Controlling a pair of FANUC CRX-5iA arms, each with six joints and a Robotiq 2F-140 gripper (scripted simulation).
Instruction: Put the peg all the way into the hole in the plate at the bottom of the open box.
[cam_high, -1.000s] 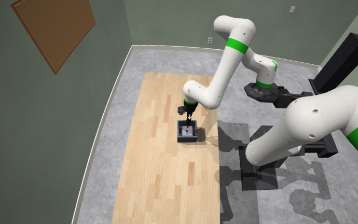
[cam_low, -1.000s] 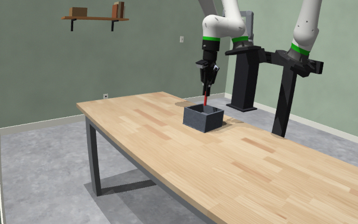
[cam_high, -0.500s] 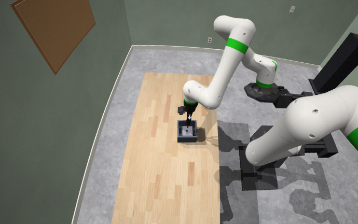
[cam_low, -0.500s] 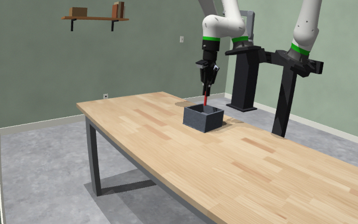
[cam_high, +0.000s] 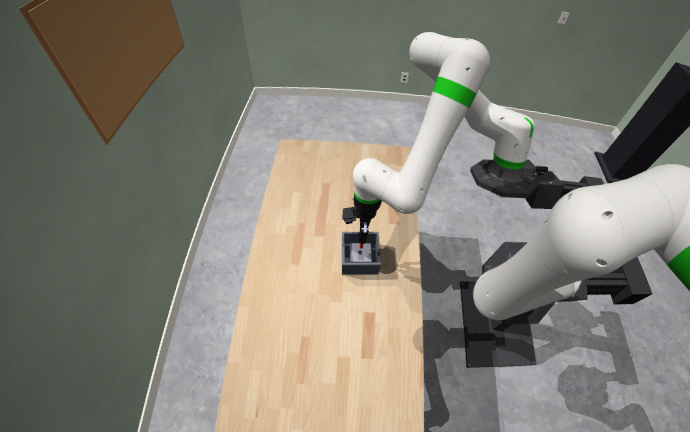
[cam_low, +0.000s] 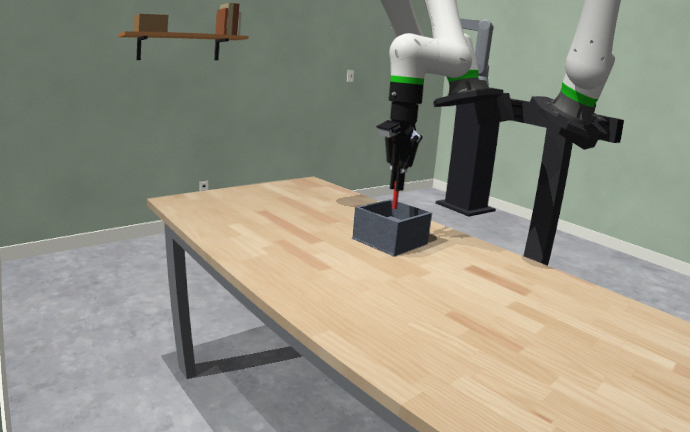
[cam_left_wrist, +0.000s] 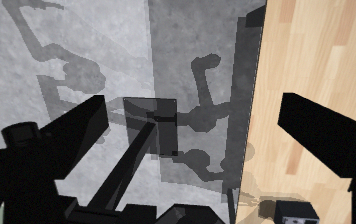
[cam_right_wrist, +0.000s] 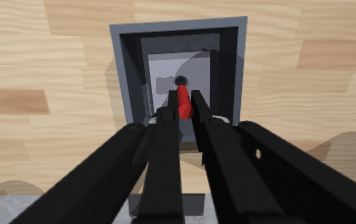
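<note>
Right now the light plate is 150 mm below my right hand. Round my right hand: grey-blue box (170 mm below); red peg (50 mm below).
</note>
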